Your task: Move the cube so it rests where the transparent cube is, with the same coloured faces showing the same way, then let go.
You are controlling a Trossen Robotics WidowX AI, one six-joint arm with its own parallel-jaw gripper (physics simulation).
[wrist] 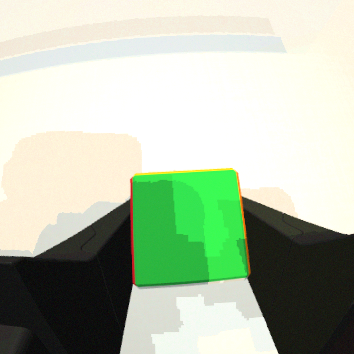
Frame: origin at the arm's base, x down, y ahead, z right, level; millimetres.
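Where they show: gripper, fingertip midpoint: [181, 202].
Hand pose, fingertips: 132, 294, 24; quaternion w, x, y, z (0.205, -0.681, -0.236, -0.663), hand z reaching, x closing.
Note:
Each offset is from my fingertips to the top centre of the thing, as dx, dy, dz. "spot": to the spot under its first point. Level surfaces: height alone.
The cube {-31, -12, +1} [190, 227] shows a bright green face toward the camera, with a thin red edge on its left, a thin orange edge on its right and a thin yellow edge along its far side. My gripper [181, 202] is shut on the cube, with one black finger against the red side and the other against the orange side. The cube's underside and most of its side faces are hidden. The transparent cube does not show in the wrist view.
The pale table top {dx +9} [225, 110] lies around the cube, with beige and grey shadow patches on it. A faint bluish band {spot: +2, +109, -9} [165, 44] and a beige band curve across the far part of the view.

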